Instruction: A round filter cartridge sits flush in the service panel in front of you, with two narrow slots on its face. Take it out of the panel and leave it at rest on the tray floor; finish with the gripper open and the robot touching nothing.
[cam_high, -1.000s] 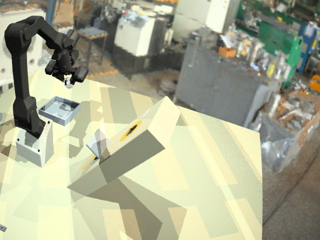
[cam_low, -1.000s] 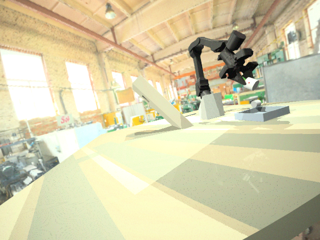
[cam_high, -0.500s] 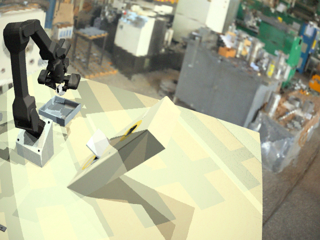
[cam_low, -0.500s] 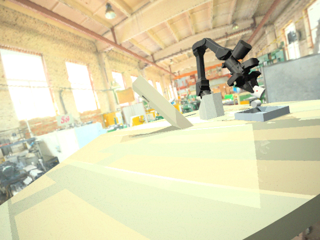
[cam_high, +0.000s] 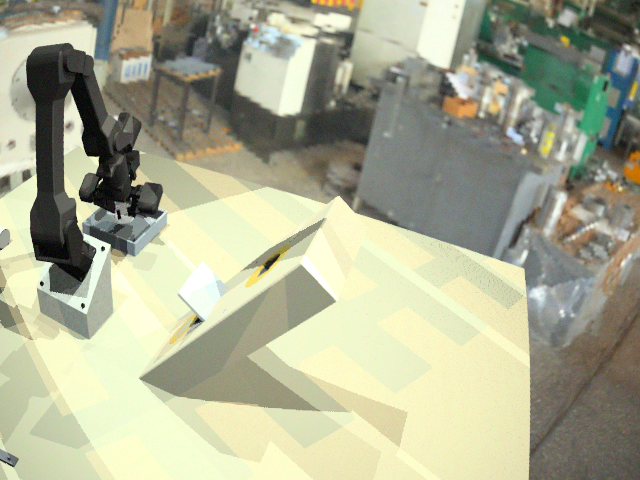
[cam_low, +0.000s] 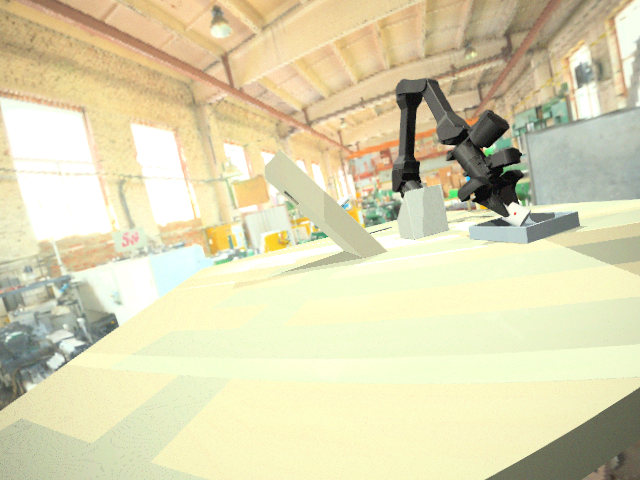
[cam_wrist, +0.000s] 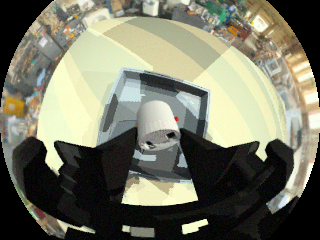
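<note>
My gripper tip is now right at the round filter cartridge. The rest, counted from my gripper tip: grey tray: 1 cm behind, 1 cm to the left, 4 cm below; then service panel: 39 cm ahead, 24 cm to the right, 11 cm above.
</note>
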